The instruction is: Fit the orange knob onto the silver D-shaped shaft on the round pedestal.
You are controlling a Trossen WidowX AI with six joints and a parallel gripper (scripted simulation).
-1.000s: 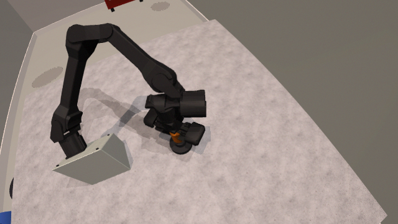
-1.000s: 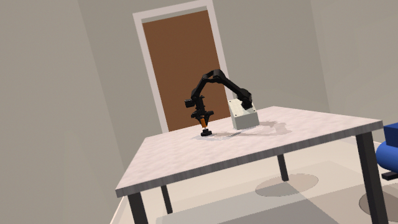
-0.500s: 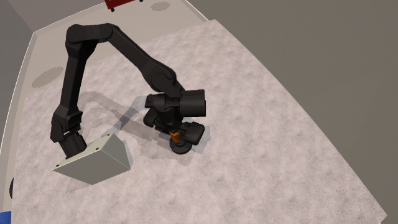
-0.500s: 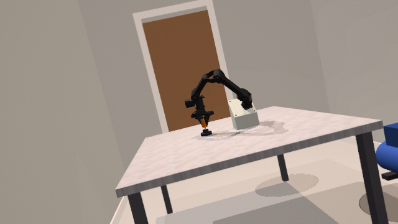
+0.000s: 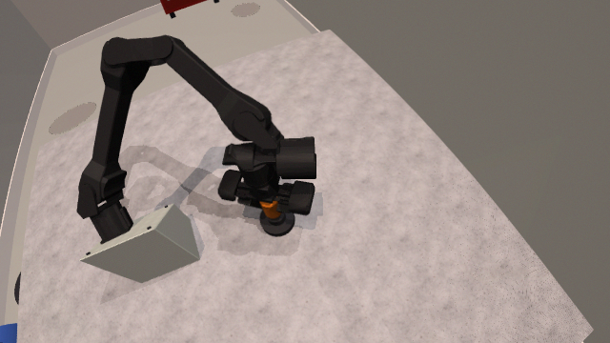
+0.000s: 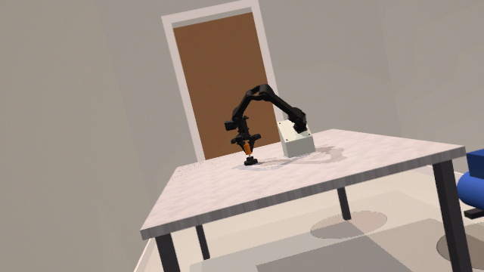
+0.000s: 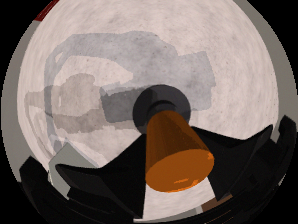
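Right now the orange knob is 30 mm above my gripper tip. The rest, counted from my gripper tip: black round pedestal 40 mm below.
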